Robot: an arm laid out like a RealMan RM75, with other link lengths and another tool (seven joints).
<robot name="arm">
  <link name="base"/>
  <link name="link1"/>
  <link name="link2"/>
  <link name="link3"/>
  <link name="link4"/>
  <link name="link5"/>
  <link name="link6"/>
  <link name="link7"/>
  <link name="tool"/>
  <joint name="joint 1" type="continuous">
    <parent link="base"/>
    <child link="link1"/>
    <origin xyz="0 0 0.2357"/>
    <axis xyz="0 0 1"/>
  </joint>
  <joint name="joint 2" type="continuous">
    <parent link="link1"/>
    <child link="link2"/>
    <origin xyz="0 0 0"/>
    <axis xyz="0 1 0"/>
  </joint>
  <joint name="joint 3" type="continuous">
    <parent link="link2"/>
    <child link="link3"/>
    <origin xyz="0 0 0.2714"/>
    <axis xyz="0 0 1"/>
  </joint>
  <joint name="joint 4" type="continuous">
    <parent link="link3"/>
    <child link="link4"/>
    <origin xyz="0 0 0"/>
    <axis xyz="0 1 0"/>
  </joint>
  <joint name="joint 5" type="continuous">
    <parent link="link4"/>
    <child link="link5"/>
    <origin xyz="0 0 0.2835"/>
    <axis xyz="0 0 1"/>
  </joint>
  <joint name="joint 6" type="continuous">
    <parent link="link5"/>
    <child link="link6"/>
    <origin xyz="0 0 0"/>
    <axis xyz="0 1 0"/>
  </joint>
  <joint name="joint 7" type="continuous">
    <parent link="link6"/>
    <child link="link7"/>
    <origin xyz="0 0 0.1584"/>
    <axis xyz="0 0 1"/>
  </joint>
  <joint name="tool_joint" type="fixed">
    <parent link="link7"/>
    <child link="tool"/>
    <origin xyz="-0.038 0.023 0.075" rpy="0.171 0 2.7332"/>
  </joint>
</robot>
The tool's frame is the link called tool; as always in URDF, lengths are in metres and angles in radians. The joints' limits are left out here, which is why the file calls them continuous.
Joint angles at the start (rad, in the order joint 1, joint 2, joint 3, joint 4, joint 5, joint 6, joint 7):
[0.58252, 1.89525, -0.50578, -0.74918, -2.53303, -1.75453, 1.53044]
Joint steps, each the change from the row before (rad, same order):
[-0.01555, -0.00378, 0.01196, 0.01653, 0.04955, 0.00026, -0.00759]
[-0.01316, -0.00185, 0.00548, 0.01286, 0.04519, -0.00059, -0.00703]
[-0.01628, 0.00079, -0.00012, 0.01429, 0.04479, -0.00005, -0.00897]
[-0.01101, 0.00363, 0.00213, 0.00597, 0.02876, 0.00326, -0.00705]
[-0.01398, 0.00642, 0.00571, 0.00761, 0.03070, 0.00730, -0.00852]
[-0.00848, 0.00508, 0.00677, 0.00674, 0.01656, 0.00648, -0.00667]
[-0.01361, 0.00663, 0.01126, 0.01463, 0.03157, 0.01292, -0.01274]
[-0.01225, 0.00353, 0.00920, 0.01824, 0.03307, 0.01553, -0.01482]
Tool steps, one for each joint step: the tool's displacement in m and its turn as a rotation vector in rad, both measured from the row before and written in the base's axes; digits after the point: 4 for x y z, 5 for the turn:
[-0.0017, -0.0006, 0.0028, 0.03010, 0.04954, -0.00319]
[-0.0023, -0.0006, 0.0021, 0.02438, 0.04202, 0.00081]
[-0.0013, -0.0025, 0.0000, 0.01930, 0.04082, -0.00002]
[-0.0007, -0.0010, -0.0001, 0.01793, 0.02525, 0.00020]
[0.0004, -0.0012, -0.0008, 0.02378, 0.02878, -0.00430]
[0.0009, -0.0008, -0.0010, 0.01624, 0.01816, -0.00481]
[0.0015, -0.0005, -0.0010, 0.03129, 0.03144, -0.00791]
[0.0019, 0.0002, -0.0002, 0.03329, 0.02833, -0.00733]

